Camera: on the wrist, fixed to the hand. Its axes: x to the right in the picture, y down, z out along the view.
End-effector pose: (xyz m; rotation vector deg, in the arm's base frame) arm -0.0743 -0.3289 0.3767 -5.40 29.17 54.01
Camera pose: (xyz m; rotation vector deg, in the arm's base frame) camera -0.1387 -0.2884 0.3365 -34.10 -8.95 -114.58
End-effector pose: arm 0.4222 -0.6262 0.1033 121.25 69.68 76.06
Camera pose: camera 0.4176 -0.6572 0.1834 -52.33 104.76 -23.40
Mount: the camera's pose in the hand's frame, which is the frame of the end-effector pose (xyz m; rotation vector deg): 0.0178 0.0694 -0.0476 -3.03 -5.10 -173.68
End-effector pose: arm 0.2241 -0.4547 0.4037 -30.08 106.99 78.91
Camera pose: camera 0.1489 -0.4739 0.4408 -97.86 -24.86 -43.44
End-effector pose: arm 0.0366 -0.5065 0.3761 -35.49 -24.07 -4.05
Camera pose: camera 0.0831 -0.4764 0.3103 30.71 -60.95 -165.97
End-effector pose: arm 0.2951 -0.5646 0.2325 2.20 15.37 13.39
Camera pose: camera 0.2836 -0.4927 0.1868 -23.69 -0.74 -158.24
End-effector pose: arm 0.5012 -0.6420 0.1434 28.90 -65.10 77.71
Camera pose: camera 0.4501 -0.5781 0.1168 67.37 21.59 -77.83
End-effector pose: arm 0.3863 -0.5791 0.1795 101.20 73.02 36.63
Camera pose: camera 0.3898 -0.5552 0.2621 -71.24 108.44 -63.61
